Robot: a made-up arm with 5 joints.
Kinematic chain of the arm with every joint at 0, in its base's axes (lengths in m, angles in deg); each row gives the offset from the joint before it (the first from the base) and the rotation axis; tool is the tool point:
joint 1: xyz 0 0 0.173 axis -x
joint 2: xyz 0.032 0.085 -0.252 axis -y
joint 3: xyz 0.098 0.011 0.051 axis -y
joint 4: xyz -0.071 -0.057 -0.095 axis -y
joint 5: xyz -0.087 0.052 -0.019 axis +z
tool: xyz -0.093 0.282 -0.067
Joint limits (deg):
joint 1: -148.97..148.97
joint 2: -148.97..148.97
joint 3: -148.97..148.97
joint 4: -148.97..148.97
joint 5: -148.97..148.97
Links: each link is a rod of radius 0.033 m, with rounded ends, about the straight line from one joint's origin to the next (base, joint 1, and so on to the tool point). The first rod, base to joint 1, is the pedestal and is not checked.
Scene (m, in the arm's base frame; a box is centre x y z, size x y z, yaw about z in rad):
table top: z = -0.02
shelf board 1: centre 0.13 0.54 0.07 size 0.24 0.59 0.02 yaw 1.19
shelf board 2: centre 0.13 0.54 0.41 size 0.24 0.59 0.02 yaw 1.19
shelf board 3: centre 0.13 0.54 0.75 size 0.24 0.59 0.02 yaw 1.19
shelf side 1: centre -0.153 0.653 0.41 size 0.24 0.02 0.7 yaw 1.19
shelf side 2: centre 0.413 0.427 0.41 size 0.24 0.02 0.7 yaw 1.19
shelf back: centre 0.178 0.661 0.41 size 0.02 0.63 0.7 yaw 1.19
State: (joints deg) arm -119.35 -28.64 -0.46 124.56 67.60
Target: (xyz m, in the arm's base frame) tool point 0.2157 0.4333 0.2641
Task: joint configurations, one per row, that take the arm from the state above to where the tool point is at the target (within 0.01 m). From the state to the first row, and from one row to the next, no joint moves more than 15 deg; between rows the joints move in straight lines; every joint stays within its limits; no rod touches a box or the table.
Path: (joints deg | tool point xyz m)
1: -123.49 -26.16 -12.90 115.45 72.31 | 0.0207 0.5117 0.6172
2: -127.63 -23.67 -25.34 106.34 77.01 | -0.1102 0.4536 0.6032
3: -131.76 -21.19 -37.77 97.22 81.72 | -0.2209 0.3694 0.5559
4: -135.90 -18.71 -50.21 88.11 86.43 | -0.2982 0.2721 0.4764
5: -140.04 -16.23 -62.65 79.00 91.14 | -0.3335 0.1766 0.3719
6: -133.19 -22.42 -53.76 90.57 102.07 | -0.2783 0.3061 0.3796
7: -126.34 -28.60 -44.86 102.15 113.00 | -0.1997 0.4145 0.3478
8: -119.49 -34.79 -35.97 113.72 123.93 | -0.1098 0.4855 0.2827
9: -112.64 -40.98 -27.08 125.29 134.86 | -0.0227 0.5100 0.1973
10: -117.08 -30.66 -23.08 132.61 135.88 | 0.0663 0.5130 0.2374
11: -121.51 -20.34 -19.07 139.92 136.90 | 0.1496 0.4847 0.2608
12: -125.95 -10.02 -15.07 147.23 137.92 | 0.2157 0.4333 0.2641

